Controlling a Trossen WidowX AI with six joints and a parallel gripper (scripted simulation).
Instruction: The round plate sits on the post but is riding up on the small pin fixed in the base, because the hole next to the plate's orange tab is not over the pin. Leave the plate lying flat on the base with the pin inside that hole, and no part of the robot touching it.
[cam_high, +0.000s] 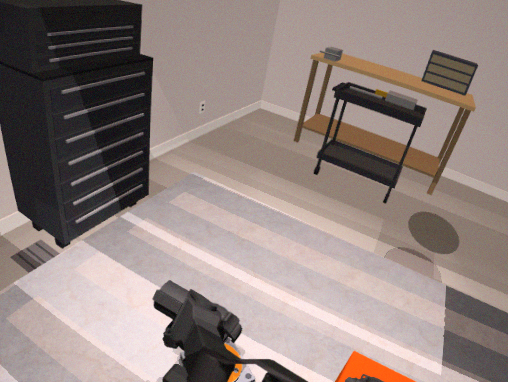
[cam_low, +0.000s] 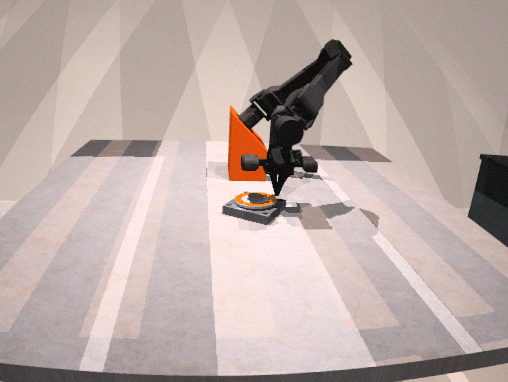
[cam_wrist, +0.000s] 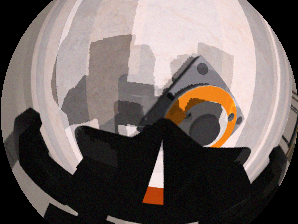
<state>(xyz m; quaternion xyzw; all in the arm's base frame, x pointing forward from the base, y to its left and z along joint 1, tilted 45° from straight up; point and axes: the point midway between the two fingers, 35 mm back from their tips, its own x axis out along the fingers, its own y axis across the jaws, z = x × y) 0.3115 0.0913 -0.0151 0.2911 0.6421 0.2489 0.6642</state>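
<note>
Right now my gripper tip is 3 cm to the left of the round plate and 1 cm above it. The rest, counted from my gripper tip: dark square base: 5 cm to the right, 2 cm below, 1 cm behind.
</note>
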